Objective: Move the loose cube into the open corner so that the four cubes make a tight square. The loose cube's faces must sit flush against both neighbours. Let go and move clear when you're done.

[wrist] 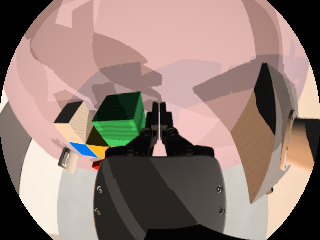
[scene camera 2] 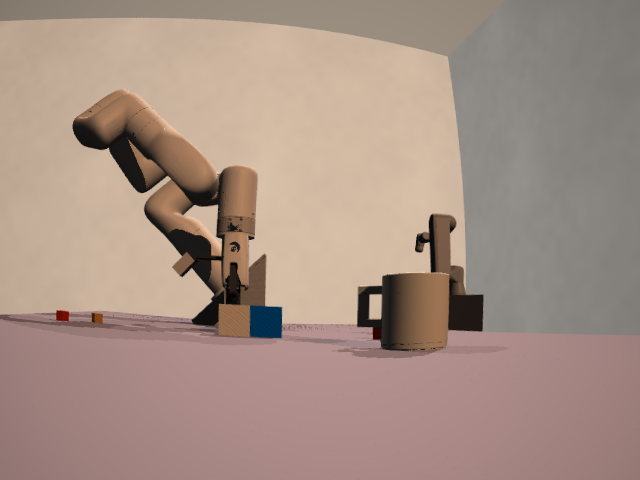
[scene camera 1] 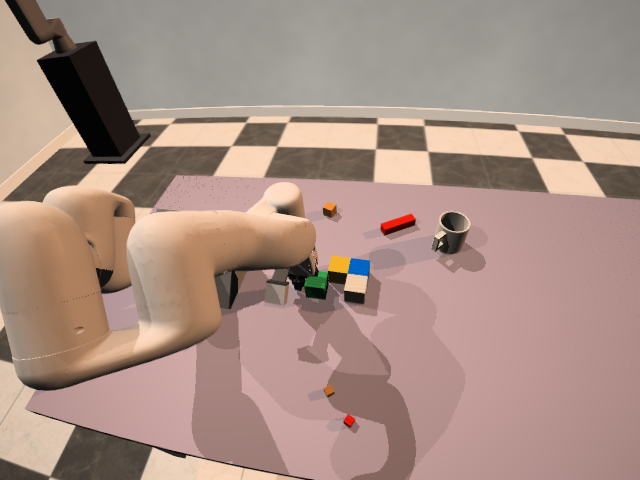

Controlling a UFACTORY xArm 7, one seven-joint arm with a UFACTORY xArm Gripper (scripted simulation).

Labels:
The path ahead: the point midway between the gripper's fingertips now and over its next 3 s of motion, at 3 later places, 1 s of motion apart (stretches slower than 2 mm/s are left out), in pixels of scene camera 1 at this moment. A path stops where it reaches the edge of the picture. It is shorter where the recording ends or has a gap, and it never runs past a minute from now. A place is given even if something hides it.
The gripper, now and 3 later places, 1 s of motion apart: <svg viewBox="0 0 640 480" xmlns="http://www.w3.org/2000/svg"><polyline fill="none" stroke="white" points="299,285 302,286 307,287 313,288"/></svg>

